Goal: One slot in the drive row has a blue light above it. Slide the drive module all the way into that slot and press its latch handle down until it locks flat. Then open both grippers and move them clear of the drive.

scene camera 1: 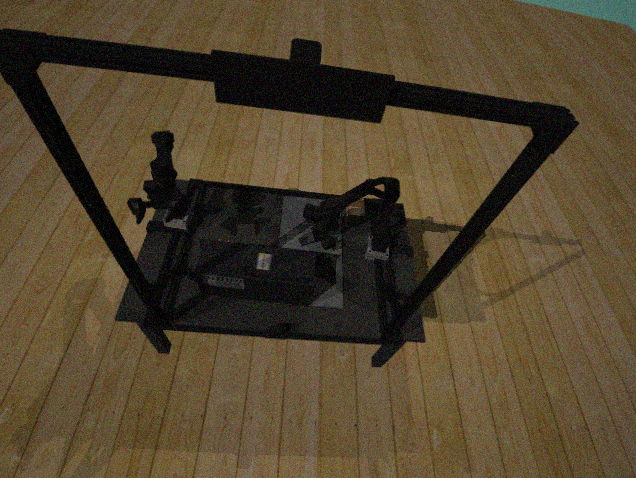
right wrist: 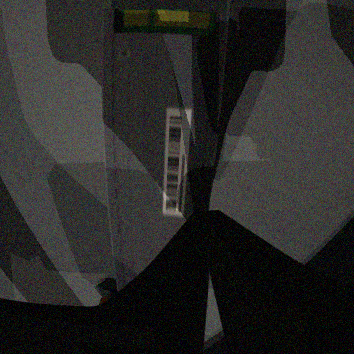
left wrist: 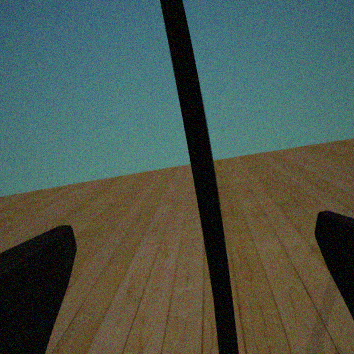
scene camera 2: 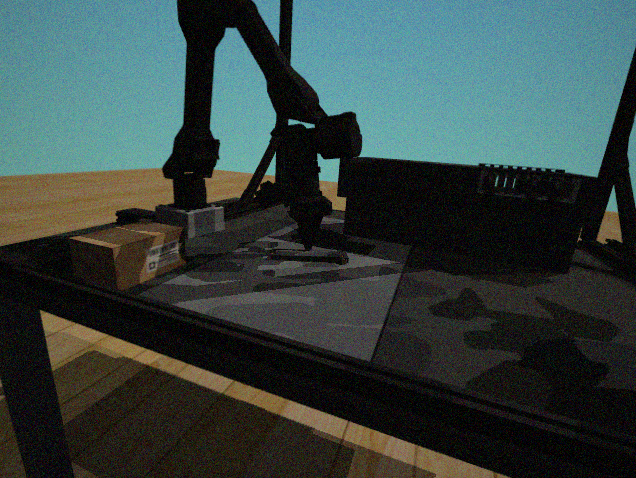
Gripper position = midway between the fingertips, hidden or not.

My left gripper (scene camera 1: 151, 222) is open, with nothing in its grasp. A cardboard box (scene camera 2: 122, 257) rests on the table. Further things: my right gripper (scene camera 2: 308, 249) and a drive module (scene camera 2: 277, 254).
My left gripper shows as well in the left wrist view (left wrist: 197, 233). My right gripper shows as well in the right wrist view (right wrist: 205, 222). The left wrist view misses the drive module: it is out of frame. The right wrist view does not show the cardboard box: it is out of frame.
